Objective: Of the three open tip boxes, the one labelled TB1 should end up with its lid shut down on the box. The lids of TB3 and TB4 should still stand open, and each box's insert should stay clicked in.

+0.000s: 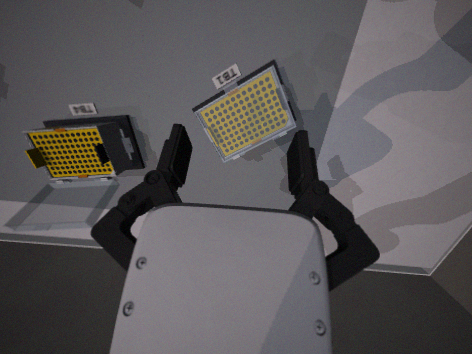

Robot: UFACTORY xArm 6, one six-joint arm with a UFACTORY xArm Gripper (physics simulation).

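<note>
Clear lid (246, 116) visible. Another clear lid (66, 205). Yellow insert (77, 152).
</note>
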